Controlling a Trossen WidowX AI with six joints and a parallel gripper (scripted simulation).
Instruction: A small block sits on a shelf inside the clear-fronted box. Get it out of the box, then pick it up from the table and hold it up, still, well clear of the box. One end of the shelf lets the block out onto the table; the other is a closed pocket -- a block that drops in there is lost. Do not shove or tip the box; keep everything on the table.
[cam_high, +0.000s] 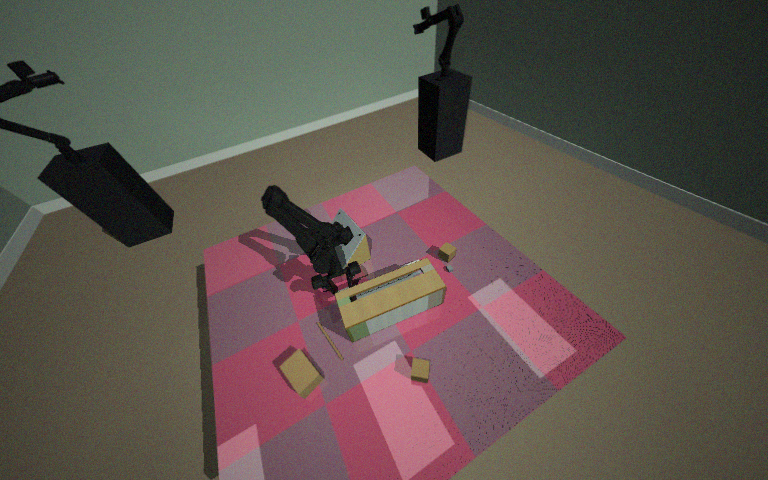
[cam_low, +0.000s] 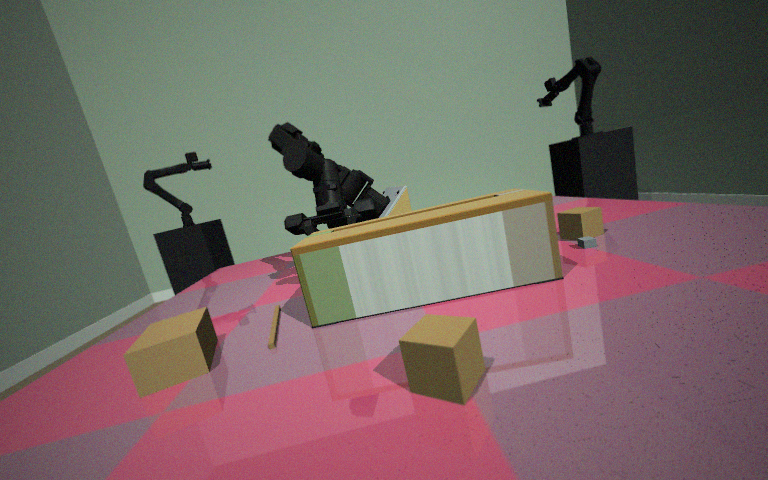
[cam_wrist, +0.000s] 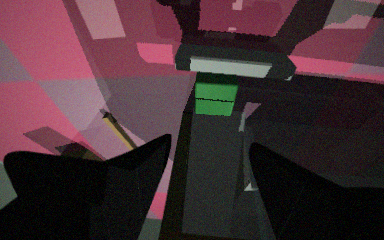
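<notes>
Now: the green block 10 mm behind my gripper tip and 50 mm below it. The rest, counted from my gripper tip: box (80 mm ahead, 160 mm to the left); grey piece (80 mm ahead, 450 mm to the left, 60 mm below); thin stick (130 mm ahead, 110 mm to the right, 60 mm below).
</notes>
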